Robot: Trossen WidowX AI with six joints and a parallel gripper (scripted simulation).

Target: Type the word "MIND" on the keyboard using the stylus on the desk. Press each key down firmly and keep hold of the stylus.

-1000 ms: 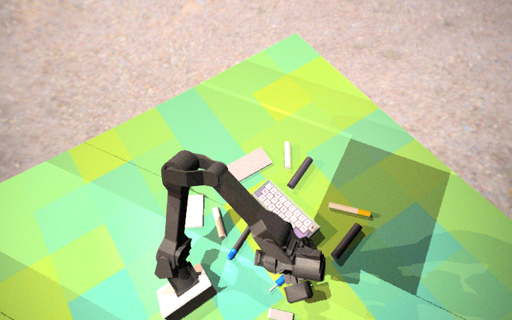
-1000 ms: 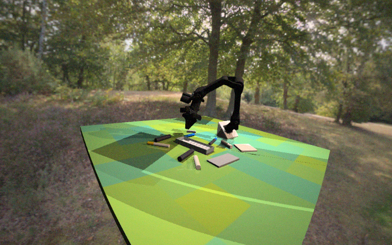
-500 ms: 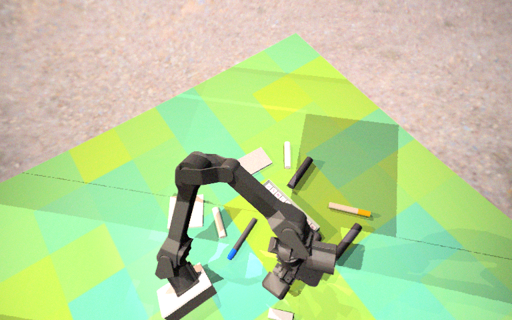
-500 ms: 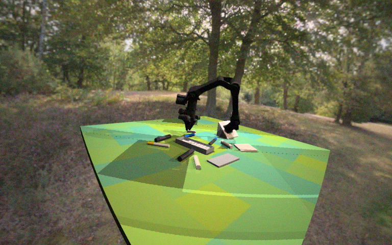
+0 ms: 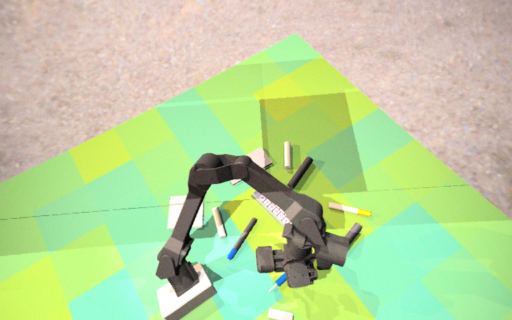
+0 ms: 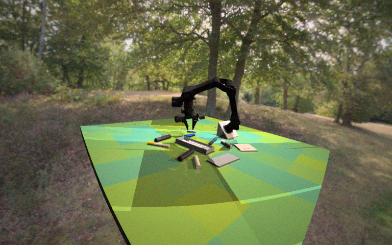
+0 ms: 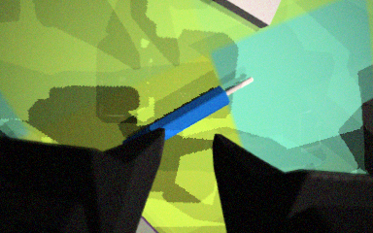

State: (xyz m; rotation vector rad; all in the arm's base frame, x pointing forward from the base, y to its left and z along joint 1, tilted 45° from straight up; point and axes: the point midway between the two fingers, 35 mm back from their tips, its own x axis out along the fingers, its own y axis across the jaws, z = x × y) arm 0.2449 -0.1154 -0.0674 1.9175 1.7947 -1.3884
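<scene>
Now: gripper tip 3 cm past the blue stylus and 4 cm above it. The rest, counted from my gripper tip: M key (10 cm ahead, 24 cm to the left, 3 cm below); N key (12 cm ahead, 20 cm to the left, 3 cm below); white pad (14 cm behind, 34 cm to the left, 4 cm below).
</scene>
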